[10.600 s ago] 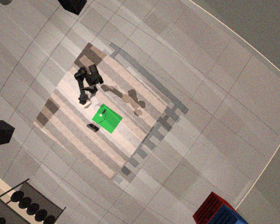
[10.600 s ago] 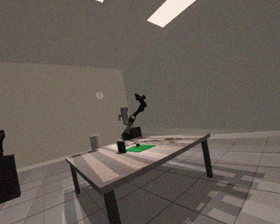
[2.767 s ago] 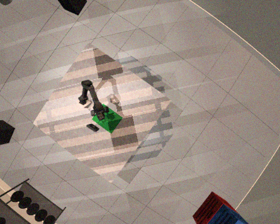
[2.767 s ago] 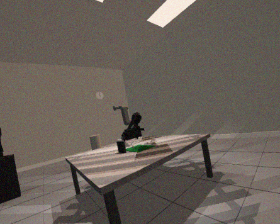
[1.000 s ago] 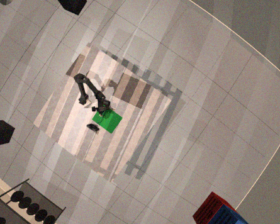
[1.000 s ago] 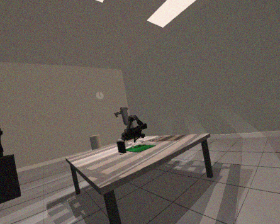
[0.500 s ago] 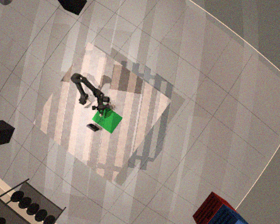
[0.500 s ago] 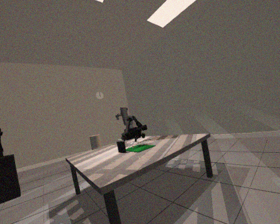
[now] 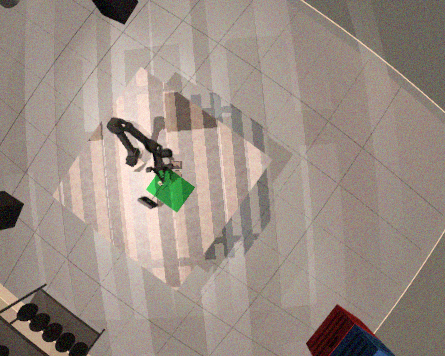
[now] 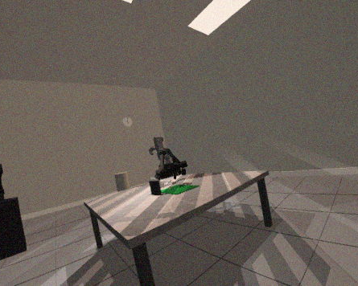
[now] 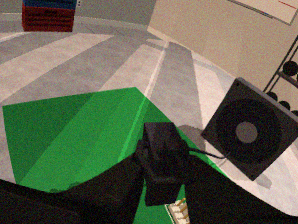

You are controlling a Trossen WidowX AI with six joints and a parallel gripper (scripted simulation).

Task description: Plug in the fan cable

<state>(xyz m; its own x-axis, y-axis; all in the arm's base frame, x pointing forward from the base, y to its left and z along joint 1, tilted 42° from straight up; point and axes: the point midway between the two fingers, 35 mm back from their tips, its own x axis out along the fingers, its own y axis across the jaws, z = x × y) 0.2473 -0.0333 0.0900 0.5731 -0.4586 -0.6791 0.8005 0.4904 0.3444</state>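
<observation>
My gripper tip is now 3 cm past the cream four-pin fan header, 5 cm to the left of it and 11 cm above it. The rest, counted from my gripper tip: green board: 5 cm ahead, 5 cm to the right, 12 cm below; black fan plug: 1 cm below; black fan: 3 cm behind, 21 cm to the right, 5 cm below.
</observation>
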